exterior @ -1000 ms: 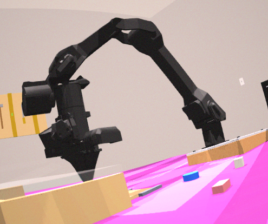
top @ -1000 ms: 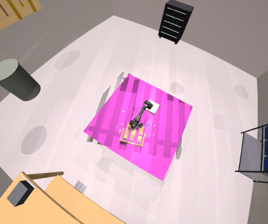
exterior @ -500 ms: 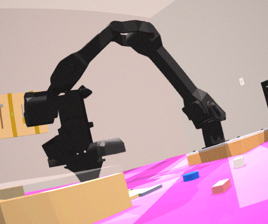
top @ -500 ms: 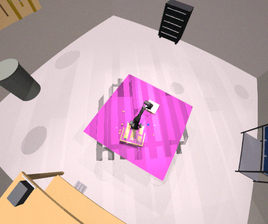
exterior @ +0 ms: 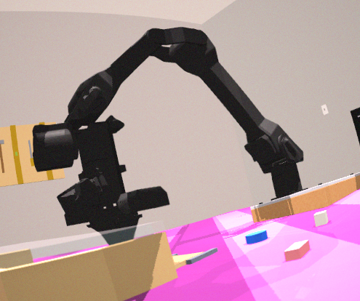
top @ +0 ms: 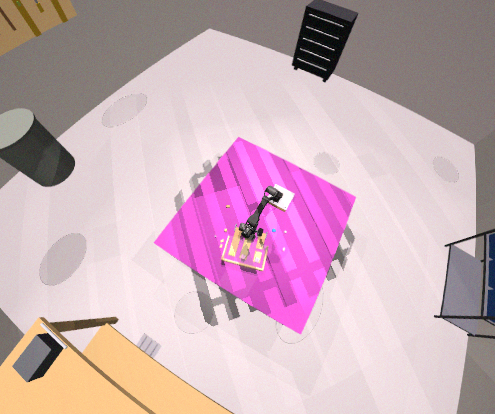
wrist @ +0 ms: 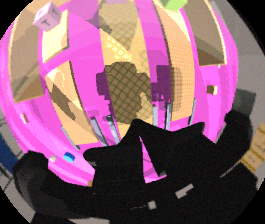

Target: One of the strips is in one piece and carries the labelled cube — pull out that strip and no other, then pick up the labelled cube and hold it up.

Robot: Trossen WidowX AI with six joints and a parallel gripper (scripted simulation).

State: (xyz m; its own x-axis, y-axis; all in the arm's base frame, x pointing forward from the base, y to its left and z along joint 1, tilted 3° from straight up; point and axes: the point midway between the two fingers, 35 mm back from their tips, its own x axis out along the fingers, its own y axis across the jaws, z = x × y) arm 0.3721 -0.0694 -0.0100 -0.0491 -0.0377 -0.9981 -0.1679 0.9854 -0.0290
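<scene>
Now: the tan strip 10 cm ahead of my gripper tip and 2 cm to the left of it. Also, from my gripper tip: blue disc: 11 cm behind, 17 cm to the left; pink block: 30 cm to the left; white cube: 14 cm behind, 26 cm to the left.
</scene>
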